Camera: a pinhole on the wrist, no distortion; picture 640 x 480 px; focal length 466.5 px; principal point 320.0 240.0 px. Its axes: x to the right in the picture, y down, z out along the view. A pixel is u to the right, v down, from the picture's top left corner.
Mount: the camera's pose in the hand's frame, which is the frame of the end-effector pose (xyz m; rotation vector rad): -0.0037 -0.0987 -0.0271 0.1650 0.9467 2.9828
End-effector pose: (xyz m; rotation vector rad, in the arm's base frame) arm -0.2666 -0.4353 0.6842 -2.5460 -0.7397 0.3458
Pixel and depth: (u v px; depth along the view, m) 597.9 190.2 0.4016
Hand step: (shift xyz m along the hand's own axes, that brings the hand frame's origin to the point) -0.2014 0.1765 0.2977
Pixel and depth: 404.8 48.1 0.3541
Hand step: -0.0349 0.2264 0.1829
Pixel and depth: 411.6 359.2 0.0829
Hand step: -0.0109 -0.0677 0.0540
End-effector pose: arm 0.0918 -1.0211 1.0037 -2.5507 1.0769 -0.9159
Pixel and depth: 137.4 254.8 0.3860
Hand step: 0.1864 0.1072 0.2786
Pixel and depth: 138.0 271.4 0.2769
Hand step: 0.1326 0.0409 0.1979
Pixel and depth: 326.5 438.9 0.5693
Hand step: 0.0527 0.0303 0.5756
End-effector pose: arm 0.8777 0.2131 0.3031 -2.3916 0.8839 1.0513
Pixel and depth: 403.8 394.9 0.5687
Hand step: -0.0423 0.0778 0.5533
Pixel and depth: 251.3 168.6 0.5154
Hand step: 0.1227 0.2590 0.3385
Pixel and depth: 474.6 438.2 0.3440
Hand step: -0.0782 -0.0160 0.3475
